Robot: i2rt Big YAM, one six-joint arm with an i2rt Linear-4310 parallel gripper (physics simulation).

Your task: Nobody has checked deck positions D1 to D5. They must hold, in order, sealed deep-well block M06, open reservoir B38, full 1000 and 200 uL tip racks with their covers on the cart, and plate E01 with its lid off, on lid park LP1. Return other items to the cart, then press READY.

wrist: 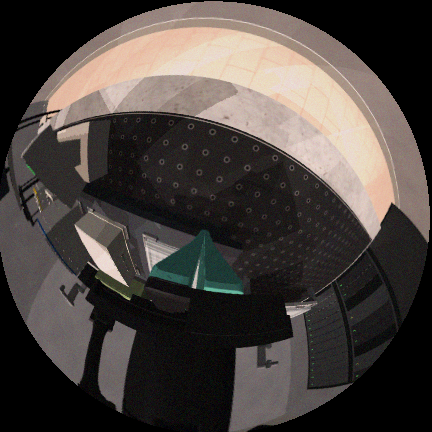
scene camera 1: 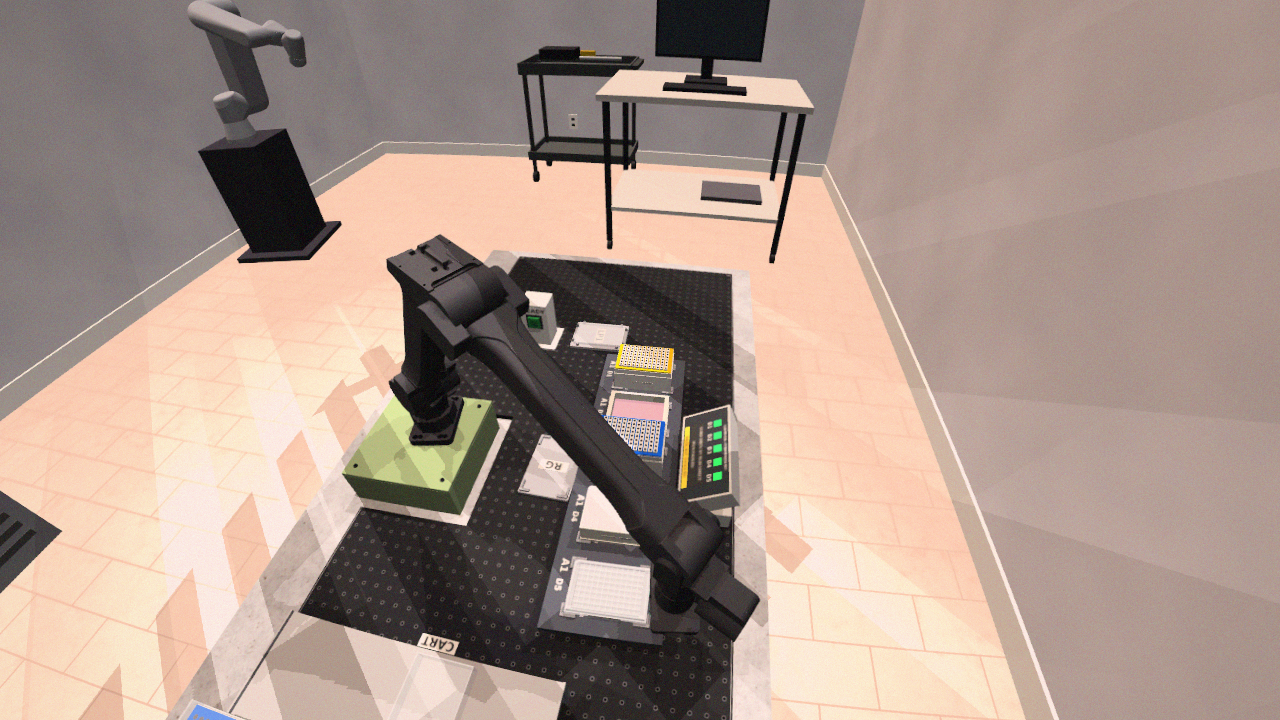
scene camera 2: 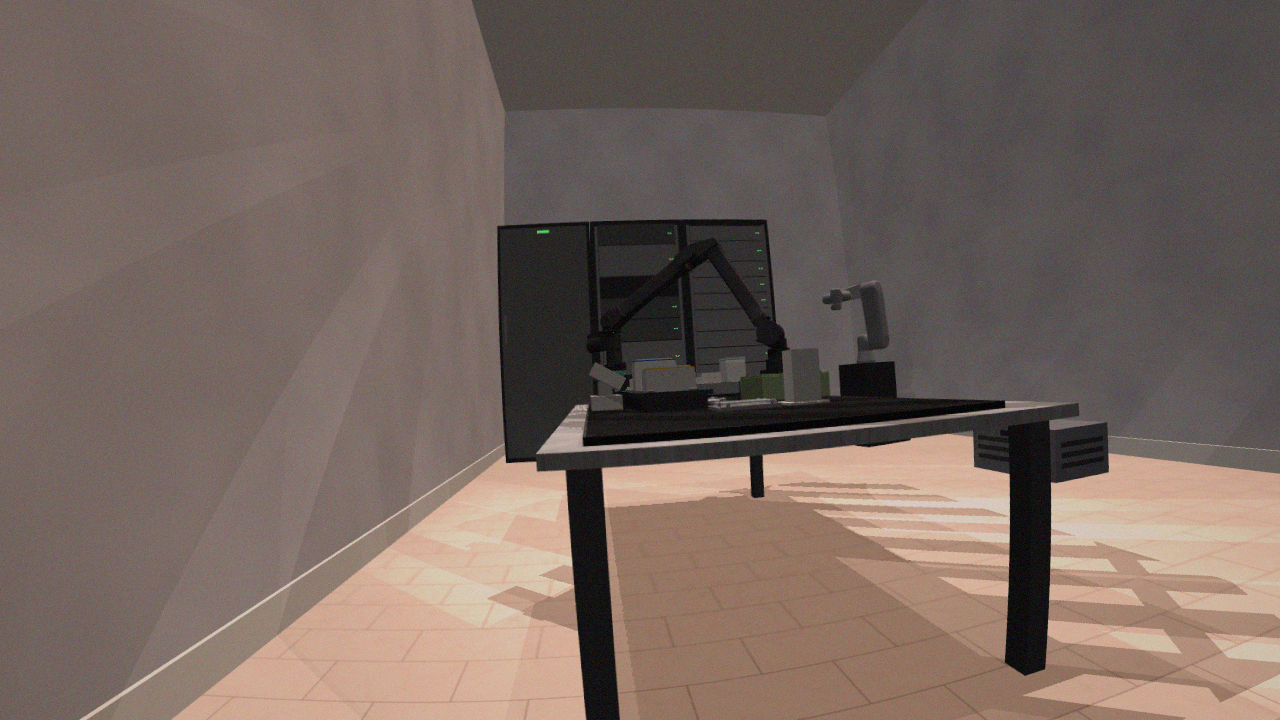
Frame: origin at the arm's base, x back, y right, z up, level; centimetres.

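Where they show: gripper, fingertip midpoint: [wrist: 203,234] [scene camera 1: 669,614] [scene camera 2: 617,391]; arm's base, origin of the base link: [wrist: 113,291] [scene camera 1: 438,422] [scene camera 2: 780,373].
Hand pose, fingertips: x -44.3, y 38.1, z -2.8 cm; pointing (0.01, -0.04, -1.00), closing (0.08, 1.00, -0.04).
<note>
Each offset is from my fingertips to the top centre of the thing. "spot": to the spot under its first point.
My gripper [wrist: 203,234] is shut and empty, its green fingertips together in the wrist view. In scene camera 1 its tips are hidden under the arm's end, near the D5 plate's right side. A white plate @(dz +1.4, dx +9.3, dy -4.0 cm) [scene camera 1: 606,589] [wrist: 159,252] sits at D5. A pale box-shaped item @(dz +4.2, dx +7.2, dy -16.2 cm) [scene camera 1: 601,516] [wrist: 106,250] sits at D4, partly behind the arm in scene camera 1. Farther up the row are a blue tip rack @(dz +9.7, dx +5.1, dy -28.4 cm) [scene camera 1: 640,436], an open pink reservoir @(dz +3.1, dx +2.9, dy -40.7 cm) [scene camera 1: 638,408] and, farthest, a yellow tip rack @(dz +6.4, dx +0.8, dy -52.9 cm) [scene camera 1: 644,357]. The READY button @(spot: dz +3.6, dx +28.0, dy -70.0 cm) [scene camera 1: 534,322] is green. Item codes are unreadable.
A status panel @(spot: dz +7.8, dx -9.8, dy -23.0 cm) [scene camera 1: 714,461] [wrist: 54,165] with several green lights stands right of the row. A flat piece marked RG @(dz -3.4, dx +20.7, dy -31.6 cm) [scene camera 1: 552,465] and another flat pale piece @(dz -3.0, dx +11.6, dy -73.2 cm) [scene camera 1: 600,334] lie beside the row. The cart @(spot: dz +1.2, dx +45.6, dy +7.1 cm) [scene camera 1: 358,667] is partly visible, with a blue-topped item @(spot: dz +10.6, dx +58.4, dy +15.1 cm) [scene camera 1: 207,713] at the frame's edge.
</note>
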